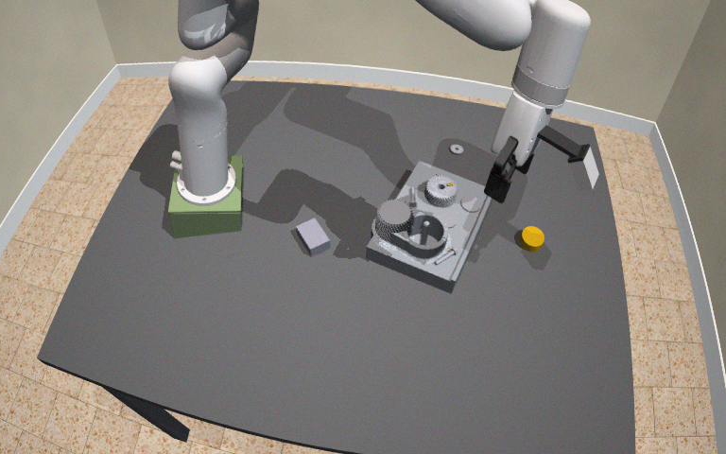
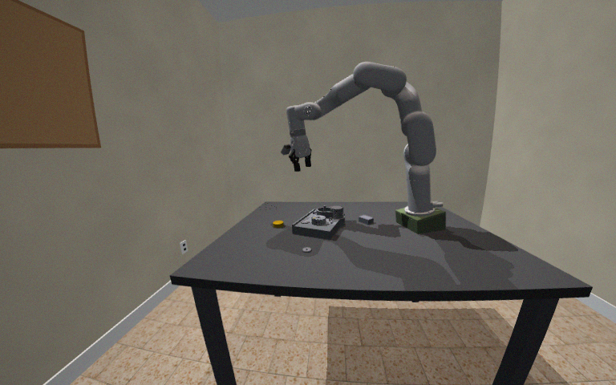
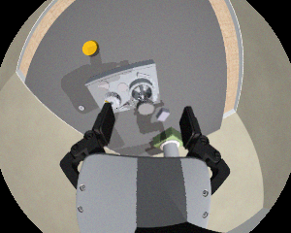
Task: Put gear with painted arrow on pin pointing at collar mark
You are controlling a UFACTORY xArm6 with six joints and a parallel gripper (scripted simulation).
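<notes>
Now: hand 110 mm past the gear, 130 mm to the right of it and 220 mm above it. From my hand the other things lie so: yellow disc (90 mm ahead, 120 mm to the left, 260 mm below); then small grey block (310 mm behind, 30 mm to the right, 260 mm below).
</notes>
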